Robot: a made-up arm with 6 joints.
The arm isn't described. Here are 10 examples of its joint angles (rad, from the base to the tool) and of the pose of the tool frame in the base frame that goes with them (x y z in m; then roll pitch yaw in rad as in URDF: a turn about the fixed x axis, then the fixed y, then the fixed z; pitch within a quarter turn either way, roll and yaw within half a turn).
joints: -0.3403 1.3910 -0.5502 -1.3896 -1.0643 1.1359
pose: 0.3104 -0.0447 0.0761 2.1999 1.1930 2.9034
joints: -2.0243 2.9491 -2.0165 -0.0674 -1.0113 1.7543
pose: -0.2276 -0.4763 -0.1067 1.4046 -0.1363 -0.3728
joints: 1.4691 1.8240 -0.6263 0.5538 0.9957 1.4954
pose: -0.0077 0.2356 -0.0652 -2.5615 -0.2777 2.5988
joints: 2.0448 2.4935 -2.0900 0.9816 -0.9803 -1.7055
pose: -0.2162 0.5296 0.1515 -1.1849 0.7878 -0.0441
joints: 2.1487 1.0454 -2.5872 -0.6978 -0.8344 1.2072
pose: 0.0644 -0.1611 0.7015 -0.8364 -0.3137 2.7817
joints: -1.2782 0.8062 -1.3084 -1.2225 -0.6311 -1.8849
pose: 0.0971 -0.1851 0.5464 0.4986 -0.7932 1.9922
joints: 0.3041 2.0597 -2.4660 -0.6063 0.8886 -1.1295
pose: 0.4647 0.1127 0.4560 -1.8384 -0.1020 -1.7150
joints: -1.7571 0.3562 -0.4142 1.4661 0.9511 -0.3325
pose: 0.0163 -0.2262 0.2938 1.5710 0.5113 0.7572
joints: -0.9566 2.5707 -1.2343 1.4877 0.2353 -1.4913
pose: 0.2106 -0.2699 -0.1960 2.9089 0.3031 2.1910
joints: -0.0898 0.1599 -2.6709 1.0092 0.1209 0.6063
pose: -0.5665 0.0584 0.3744 -0.9635 0.0924 1.4206
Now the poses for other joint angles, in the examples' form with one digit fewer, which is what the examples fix.
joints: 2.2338 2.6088 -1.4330 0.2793 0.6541 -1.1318
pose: -0.234 0.280 -0.179 2.917 0.037 -0.017
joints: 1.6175 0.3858 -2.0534 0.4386 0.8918 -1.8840
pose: -0.013 -0.226 0.616 -0.681 -0.281 0.236
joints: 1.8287 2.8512 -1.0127 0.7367 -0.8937 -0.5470
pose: -0.013 0.196 -0.262 -2.575 0.548 -1.283
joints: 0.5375 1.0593 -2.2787 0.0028 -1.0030 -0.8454
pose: -0.049 -0.029 0.708 0.599 -0.463 -0.451
